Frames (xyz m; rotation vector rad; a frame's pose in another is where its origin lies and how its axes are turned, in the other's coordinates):
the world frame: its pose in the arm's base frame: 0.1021 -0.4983 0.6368 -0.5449 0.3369 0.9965
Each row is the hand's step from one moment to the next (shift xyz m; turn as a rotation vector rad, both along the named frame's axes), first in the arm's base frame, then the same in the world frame.
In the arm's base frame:
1: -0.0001 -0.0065 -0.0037 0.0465 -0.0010 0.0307
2: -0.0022 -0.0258 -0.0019 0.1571 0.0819 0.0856
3: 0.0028 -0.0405 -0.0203 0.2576 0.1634 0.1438
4: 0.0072 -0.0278 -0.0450 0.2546 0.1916 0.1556
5: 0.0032 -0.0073 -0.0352 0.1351 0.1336 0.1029
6: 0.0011 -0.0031 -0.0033 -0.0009 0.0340 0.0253
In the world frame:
1: -0.0027 -0.0017 -0.0068 0.0075 -0.0490 0.0256
2: -0.0182 -0.0086 -0.0164 0.0938 -0.1240 0.1206
3: -0.0166 -0.0141 -0.0398 0.1724 -0.1918 0.2173
4: 0.0070 -0.0056 -0.0526 0.1846 -0.1804 0.2431
5: 0.0143 0.0039 -0.0329 0.1100 -0.0877 0.1640
6: 0.0001 -0.0014 -0.0045 0.0105 0.0083 0.0402

